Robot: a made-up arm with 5 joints.
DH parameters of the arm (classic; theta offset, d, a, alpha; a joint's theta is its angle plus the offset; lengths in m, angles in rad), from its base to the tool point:
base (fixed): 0 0 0 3.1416
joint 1: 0 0.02 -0.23 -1.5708
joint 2: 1.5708 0 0.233 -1.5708
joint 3: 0 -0.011 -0.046 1.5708
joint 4: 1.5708 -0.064 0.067 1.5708
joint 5: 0.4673 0 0.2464 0
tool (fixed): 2.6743 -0.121 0 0
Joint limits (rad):
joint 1: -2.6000..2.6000
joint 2: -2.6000..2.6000
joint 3: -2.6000..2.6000
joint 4: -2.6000..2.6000
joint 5: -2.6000..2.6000
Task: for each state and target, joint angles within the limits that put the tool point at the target. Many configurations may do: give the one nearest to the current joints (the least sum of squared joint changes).
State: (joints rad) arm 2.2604 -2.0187 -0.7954 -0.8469 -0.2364
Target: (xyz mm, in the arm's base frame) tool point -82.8 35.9 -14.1
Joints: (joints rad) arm 2.4845 -2.6000 -1.0480 -0.7496 0.3974
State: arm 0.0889 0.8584 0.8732 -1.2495 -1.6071
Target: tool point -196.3 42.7 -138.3
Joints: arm -0.0367 1.0954 1.0536 -0.9577 -2.3060
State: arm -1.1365 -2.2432 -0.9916 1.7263 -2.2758
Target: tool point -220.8 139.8 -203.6
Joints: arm -1.7033 -1.7289 -0.6142 1.7490 -2.6000
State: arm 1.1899 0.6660 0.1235 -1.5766 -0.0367
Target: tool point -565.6 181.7 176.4
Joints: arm 0.5755 0.7125 -0.2158 -1.4744 0.3869
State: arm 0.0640 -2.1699 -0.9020 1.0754 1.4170
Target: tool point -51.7 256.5 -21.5
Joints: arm 0.6944 -2.1907 -1.4058 0.4899 0.9986
